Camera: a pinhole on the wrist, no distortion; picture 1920 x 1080 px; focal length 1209.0 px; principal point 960.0 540.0 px. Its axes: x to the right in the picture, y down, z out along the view. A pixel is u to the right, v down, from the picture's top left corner.
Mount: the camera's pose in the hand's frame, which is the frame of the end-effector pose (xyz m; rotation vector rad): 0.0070 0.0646 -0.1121 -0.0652 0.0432 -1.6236
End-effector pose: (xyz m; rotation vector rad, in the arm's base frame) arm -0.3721 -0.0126 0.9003 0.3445 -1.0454 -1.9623
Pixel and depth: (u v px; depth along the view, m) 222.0 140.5 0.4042
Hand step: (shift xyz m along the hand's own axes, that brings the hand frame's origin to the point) -0.0852 0.3230 0.2963
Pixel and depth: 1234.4 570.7 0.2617
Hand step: 0.0285 0.0081 0.1494
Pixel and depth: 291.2 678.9 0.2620
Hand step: 0.0627 0.2108 0.1449
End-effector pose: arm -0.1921 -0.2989 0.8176 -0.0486 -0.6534 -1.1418
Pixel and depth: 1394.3 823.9 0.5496
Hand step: 0.1629 -0.1329 0.4305
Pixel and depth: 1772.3 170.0 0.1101
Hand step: -0.0229 -0.0061 0.0012
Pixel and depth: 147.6 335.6 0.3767
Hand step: -0.0171 0.3253 0.2640
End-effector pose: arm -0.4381 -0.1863 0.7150 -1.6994 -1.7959 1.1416
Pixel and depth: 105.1 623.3 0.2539
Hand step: 0.0514 0.2460 0.1372
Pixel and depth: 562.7 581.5 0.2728
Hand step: 0.0398 0.1569 0.1580
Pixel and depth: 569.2 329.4 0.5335
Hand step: -0.0397 0.2482 0.4237
